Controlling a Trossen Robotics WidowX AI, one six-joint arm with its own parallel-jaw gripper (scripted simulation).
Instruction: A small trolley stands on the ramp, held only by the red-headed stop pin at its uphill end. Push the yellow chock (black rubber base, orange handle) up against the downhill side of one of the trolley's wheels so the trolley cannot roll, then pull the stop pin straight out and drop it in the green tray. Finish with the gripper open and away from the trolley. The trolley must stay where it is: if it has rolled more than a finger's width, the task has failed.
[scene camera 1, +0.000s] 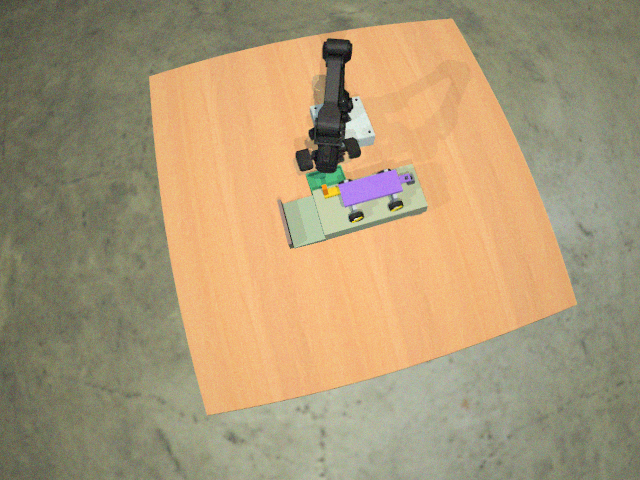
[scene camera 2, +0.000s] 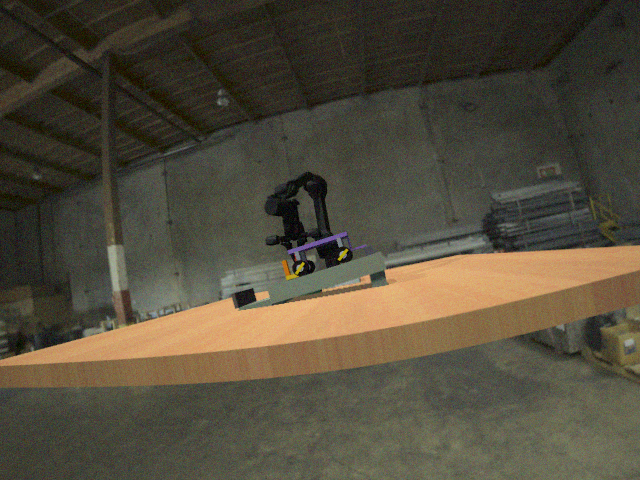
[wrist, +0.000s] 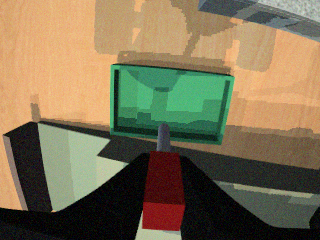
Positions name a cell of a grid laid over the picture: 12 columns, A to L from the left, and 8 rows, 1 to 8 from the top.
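Observation:
The gripper (scene camera 2: F5) is holding a red-headed stop pin (wrist: G7). You get the gripper (scene camera 1: G3) from another camera as well, and the wrist view has the gripper (wrist: G6) too. There's also a purple trolley (scene camera 1: H4), plus an end stop (wrist: B7).

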